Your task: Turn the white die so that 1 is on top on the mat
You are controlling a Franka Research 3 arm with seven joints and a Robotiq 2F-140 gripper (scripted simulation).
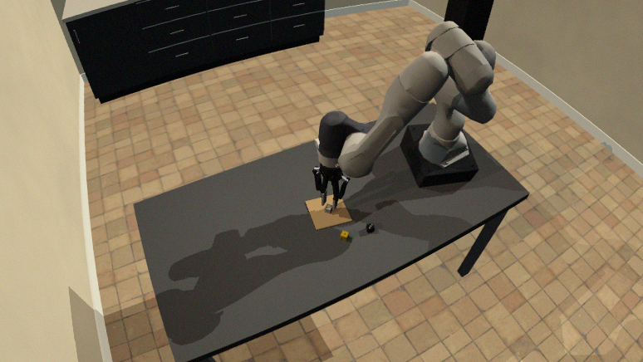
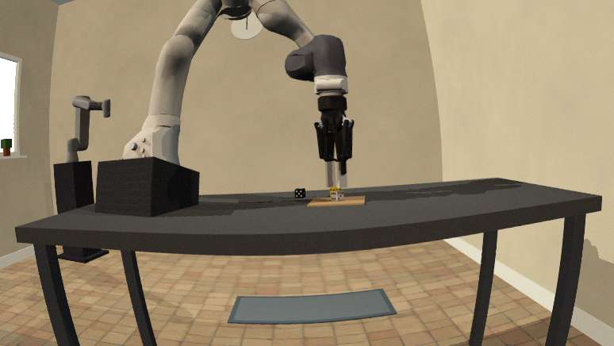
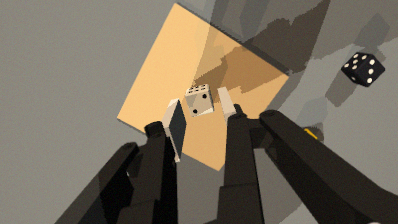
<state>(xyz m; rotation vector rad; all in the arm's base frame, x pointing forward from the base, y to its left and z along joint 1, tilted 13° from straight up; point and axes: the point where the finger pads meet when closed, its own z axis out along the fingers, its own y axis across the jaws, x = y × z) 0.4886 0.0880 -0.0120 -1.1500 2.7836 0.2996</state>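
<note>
My gripper is now 5 cm above the white die. Also, from my hand: tan mat (7 cm below); then yellow die (13 cm to the left, 6 cm below, 1 cm behind); then black die (13 cm to the left, 12 cm behind, 6 cm below).
</note>
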